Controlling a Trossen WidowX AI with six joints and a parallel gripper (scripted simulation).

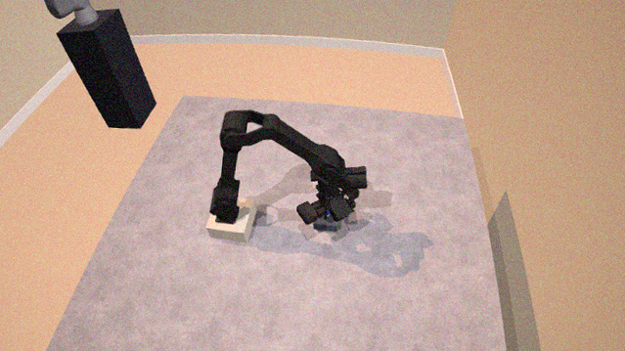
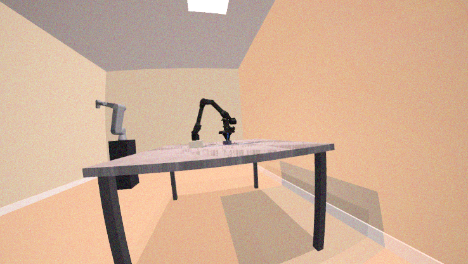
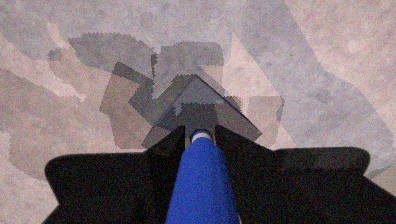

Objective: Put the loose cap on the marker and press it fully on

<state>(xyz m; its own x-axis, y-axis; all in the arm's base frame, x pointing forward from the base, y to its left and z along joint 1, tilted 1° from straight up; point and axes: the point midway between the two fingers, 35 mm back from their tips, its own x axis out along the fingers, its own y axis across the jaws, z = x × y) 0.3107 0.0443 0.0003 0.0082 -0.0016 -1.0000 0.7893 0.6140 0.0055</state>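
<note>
The pale ring lies 10 mm to the left of my gripper tip, 10 mm behind it and 10 mm above it. From my gripper tip the other things lie so: holder block: 20 mm below, 10 mm to the left, 10 mm behind; then blue cap: 50 mm above, 10 mm to the left.
</note>
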